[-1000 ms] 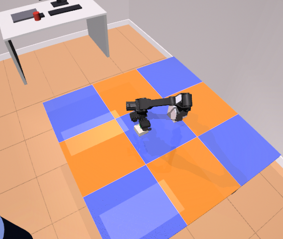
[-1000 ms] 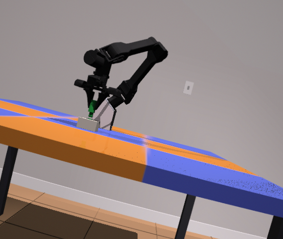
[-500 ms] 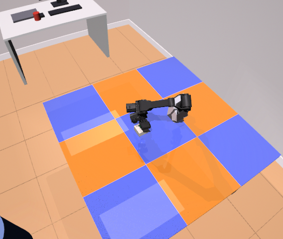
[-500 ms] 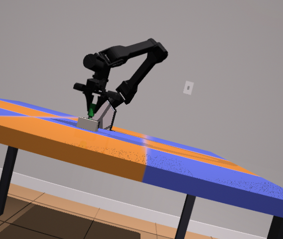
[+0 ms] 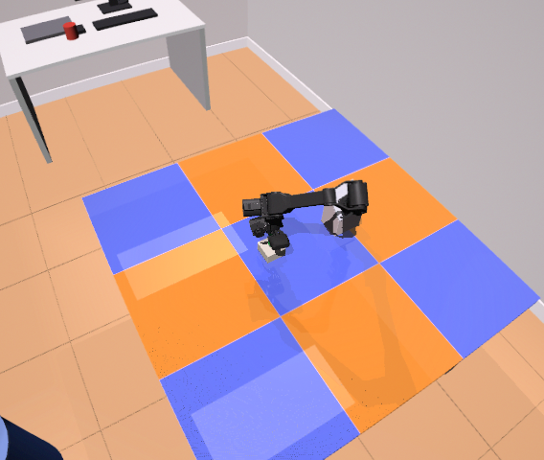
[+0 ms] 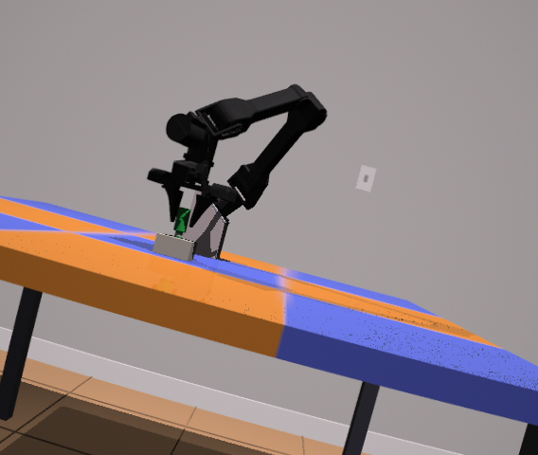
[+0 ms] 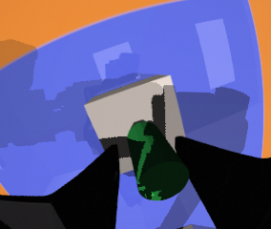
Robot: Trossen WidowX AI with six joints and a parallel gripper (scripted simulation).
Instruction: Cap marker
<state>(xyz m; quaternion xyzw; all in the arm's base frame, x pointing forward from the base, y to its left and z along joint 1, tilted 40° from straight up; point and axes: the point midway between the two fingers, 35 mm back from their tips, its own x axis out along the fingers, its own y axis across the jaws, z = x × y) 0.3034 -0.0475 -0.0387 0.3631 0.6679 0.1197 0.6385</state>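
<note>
Right now the green marker is right at my gripper tip. From my gripper tip the other things lie so: green cap: 10 mm above; holder block: 50 mm below.
</note>
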